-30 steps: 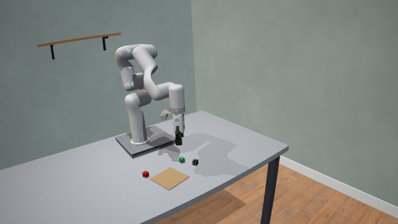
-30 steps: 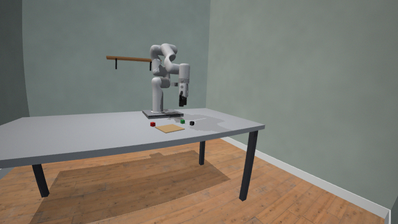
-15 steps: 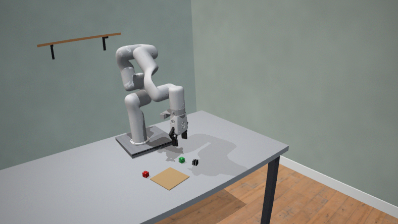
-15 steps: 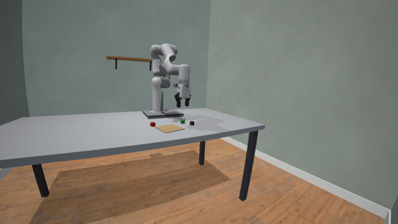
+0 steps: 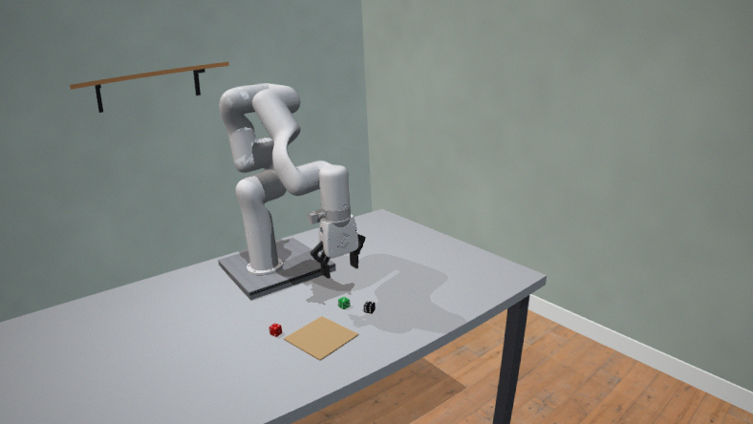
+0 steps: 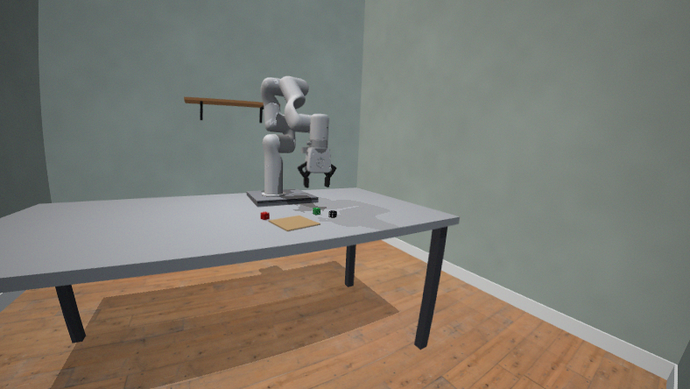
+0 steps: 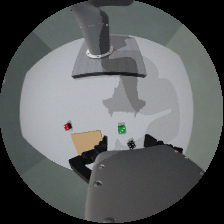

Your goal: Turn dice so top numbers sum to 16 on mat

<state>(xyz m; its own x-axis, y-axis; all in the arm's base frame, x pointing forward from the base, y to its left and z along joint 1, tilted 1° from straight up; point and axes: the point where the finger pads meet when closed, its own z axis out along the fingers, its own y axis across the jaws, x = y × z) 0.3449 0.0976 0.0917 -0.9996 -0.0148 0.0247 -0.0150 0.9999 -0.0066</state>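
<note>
The green die lies 11 cm below my hand. From my hand the other things lie so: black die (7 cm ahead, 5 cm to the left, 11 cm below); tan mat (9 cm ahead, 13 cm to the right, 12 cm below); red die (1 cm ahead, 22 cm to the right, 11 cm below).
</note>
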